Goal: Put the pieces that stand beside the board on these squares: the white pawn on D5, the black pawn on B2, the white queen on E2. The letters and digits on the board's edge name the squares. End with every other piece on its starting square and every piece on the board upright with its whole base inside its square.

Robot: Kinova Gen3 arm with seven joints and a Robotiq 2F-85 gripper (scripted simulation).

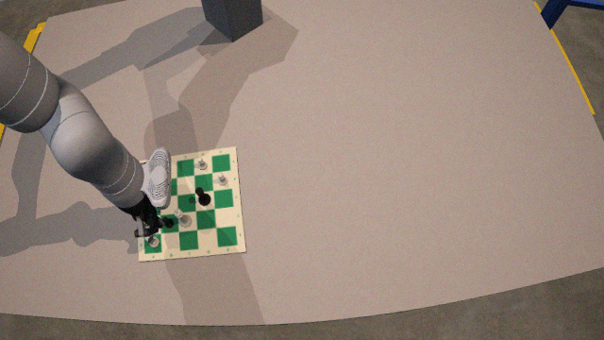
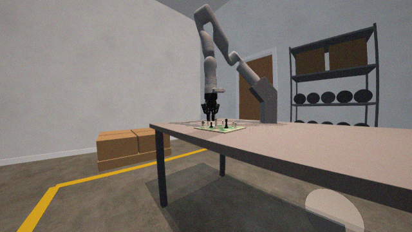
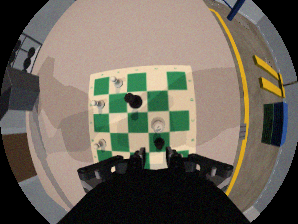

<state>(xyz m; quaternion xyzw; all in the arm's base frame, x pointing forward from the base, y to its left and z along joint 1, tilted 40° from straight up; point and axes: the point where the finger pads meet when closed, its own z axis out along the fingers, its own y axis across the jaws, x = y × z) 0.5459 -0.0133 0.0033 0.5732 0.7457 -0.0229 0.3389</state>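
Now: the black pawn 1 cm ahead of my hand, 1 cm to the left of it and 4 cm below it. The rest, counted from my hand: tall black piece: 5 cm behind, 8 cm to the left, 3 cm below; cream chessboard: 4 cm behind, 4 cm to the left, 6 cm below.
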